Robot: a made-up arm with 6 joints. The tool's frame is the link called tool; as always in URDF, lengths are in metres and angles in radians.
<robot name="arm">
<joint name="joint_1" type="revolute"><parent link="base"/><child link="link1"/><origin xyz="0.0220 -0.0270 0.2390" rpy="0.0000 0.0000 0.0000"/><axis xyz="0 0 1"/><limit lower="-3.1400" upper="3.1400"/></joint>
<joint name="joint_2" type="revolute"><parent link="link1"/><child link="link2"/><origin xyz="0.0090 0.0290 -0.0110" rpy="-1.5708 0.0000 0.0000"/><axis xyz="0 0 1"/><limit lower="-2.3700" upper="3.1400"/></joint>
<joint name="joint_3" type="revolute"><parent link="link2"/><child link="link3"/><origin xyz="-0.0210 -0.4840 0.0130" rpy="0.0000 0.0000 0.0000"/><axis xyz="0 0 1"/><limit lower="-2.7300" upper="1.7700"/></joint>
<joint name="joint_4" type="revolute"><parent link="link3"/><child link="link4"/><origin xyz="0.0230 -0.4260 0.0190" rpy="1.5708 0.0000 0.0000"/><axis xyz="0 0 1"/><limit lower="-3.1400" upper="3.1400"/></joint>
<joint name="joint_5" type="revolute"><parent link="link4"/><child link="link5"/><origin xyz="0.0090 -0.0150 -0.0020" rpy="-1.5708 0.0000 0.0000"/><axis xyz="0 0 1"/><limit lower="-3.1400" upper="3.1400"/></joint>
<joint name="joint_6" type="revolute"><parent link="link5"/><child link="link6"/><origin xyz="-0.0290 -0.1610 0.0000" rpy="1.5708 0.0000 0.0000"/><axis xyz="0 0 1"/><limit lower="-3.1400" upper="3.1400"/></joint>
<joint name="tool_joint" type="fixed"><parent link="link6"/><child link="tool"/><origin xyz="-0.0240 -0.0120 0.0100" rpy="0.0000 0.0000 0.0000"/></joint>
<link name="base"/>
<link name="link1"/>
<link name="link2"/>
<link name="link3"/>
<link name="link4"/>
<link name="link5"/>
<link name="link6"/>
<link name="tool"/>
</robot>
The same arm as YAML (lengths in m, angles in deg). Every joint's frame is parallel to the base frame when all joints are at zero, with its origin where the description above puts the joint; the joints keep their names.
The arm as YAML. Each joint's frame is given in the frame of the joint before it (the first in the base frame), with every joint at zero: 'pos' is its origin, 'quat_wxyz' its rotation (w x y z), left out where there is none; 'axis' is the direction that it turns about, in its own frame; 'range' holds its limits. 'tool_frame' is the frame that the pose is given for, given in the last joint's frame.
length_unit: m
angle_unit: deg
joints:
  - joint: joint_1
    pos: [0.022, -0.027, 0.239]
    axis: [0.0, 0.0, 1.0]
    range: [-179.91, 179.91]
  - joint: joint_2
    pos: [0.009, 0.029, -0.011]
    axis: [0.0, 1.0, 0.0]
    range: [-135.79, 179.91]
  - joint: joint_3
    pos: [-0.021, 0.013, 0.484]
    axis: [0.0, 1.0, 0.0]
    range: [-156.42, 101.41]
  - joint: joint_4
    pos: [0.023, 0.019, 0.426]
    axis: [0.0, 0.0, 1.0]
    range: [-179.91, 179.91]
  - joint: joint_5
    pos: [0.009, -0.015, -0.002]
    axis: [0.0, 1.0, 0.0]
    range: [-179.91, 179.91]
  - joint: joint_6
    pos: [-0.029, 0.0, 0.161]
    axis: [0.0, 0.0, 1.0]
    range: [-179.91, 179.91]
tool_frame:
  pos: [-0.024, -0.012, 0.01]

